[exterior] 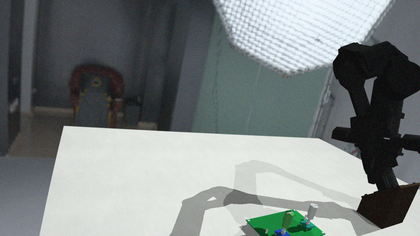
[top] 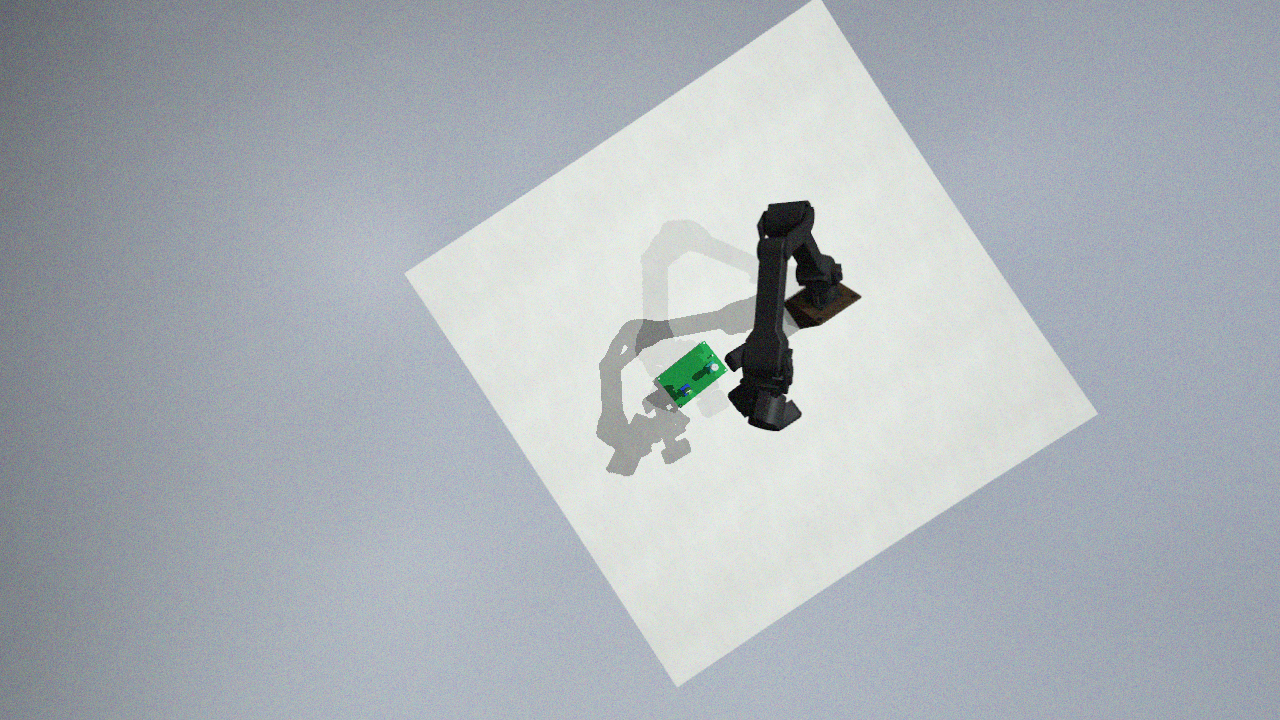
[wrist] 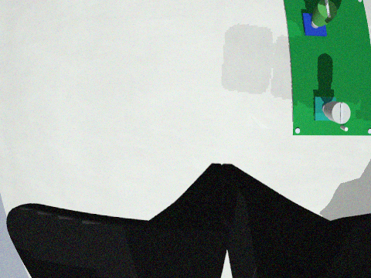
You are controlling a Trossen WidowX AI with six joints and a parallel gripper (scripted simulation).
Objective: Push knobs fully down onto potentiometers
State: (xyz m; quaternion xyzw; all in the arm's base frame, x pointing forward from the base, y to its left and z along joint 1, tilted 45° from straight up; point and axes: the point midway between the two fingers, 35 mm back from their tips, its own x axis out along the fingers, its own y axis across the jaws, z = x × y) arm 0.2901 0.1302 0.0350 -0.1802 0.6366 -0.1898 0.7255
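Now: gripper tip 12 cm above the white knob, 9 cm to the left of it and 2 cm short of it. From my gripper tip the other things lie so: green knob: 12 cm below, 11 cm ahead, 8 cm to the right.
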